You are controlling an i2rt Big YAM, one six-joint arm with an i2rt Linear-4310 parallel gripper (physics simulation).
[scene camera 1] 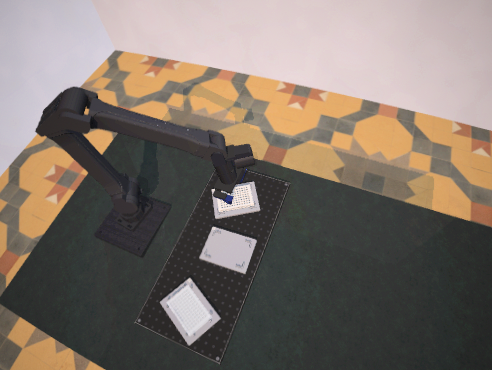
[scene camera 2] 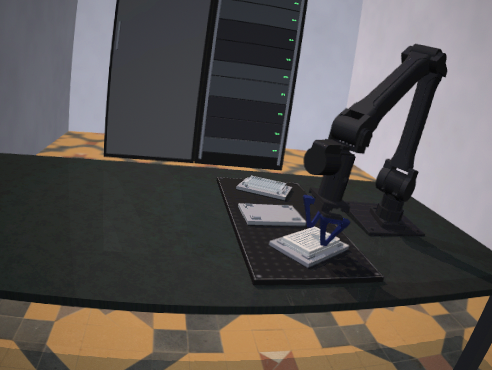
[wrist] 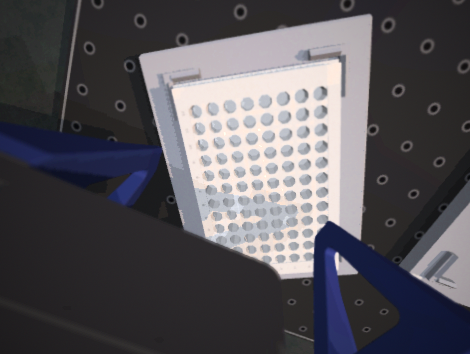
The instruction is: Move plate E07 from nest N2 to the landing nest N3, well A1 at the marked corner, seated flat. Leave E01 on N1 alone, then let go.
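A white well plate (scene camera 1: 241, 200) (scene camera 2: 305, 240) (wrist: 260, 150) lies on the light grey nest (scene camera 1: 235, 215) (scene camera 2: 300, 259) (wrist: 250, 47) near the back of the board in scene camera 1. Raised corner stops show beside it in the wrist view; I cannot tell whether it is fully flat. My gripper (scene camera 1: 236, 187) (scene camera 2: 317, 235) (wrist: 243, 195) is open and empty, its blue fingers spread over and beside this plate. The middle nest (scene camera 1: 228, 250) (scene camera 2: 272, 214) (wrist: 450, 235) holds no plate. Another white plate (scene camera 1: 190, 307) (scene camera 2: 265, 186) lies on the third nest (scene camera 1: 212, 320). Labels and well A1 are not readable.
A dark perforated board (scene camera 1: 272, 200) (scene camera 2: 350, 270) (wrist: 425, 100) carries all three nests. The arm's base plate (scene camera 1: 107, 232) (scene camera 2: 385, 227) stands beside it on the dark green table top (scene camera 1: 375, 280) (scene camera 2: 125, 235). A tall cabinet (scene camera 2: 157, 75) stands behind the table in scene camera 2.
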